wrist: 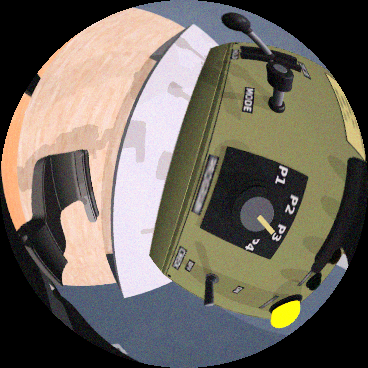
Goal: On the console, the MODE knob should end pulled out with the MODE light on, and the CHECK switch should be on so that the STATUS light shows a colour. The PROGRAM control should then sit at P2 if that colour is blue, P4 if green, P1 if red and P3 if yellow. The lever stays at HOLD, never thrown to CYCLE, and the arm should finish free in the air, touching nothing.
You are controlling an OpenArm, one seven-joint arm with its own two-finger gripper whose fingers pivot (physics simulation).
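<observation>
The olive console (315, 125) fills the right half of the view. The MODE knob (280, 75) stands out from the panel on a visible grey stem. The PROGRAM control (256, 214) has its pale pointer toward P3. The CHECK switch (210, 291) is a small toggle near the lower edge; its label-side tilt is hard to judge. A domed light (286, 314) glows yellow; its label is unreadable. The black-balled lever (236, 21) leans toward the HOLD end of its slot. The MODE light does not show. My gripper (183, 204) is open above the console, with nothing between its fingers.
A pale yellow placard (348, 115) lies at the console's far right. Dark round lamps (314, 281) sit by the right finger, which hides part of the panel. A white strip (150, 150) and a wooden table top (95, 100) lie left of the console.
</observation>
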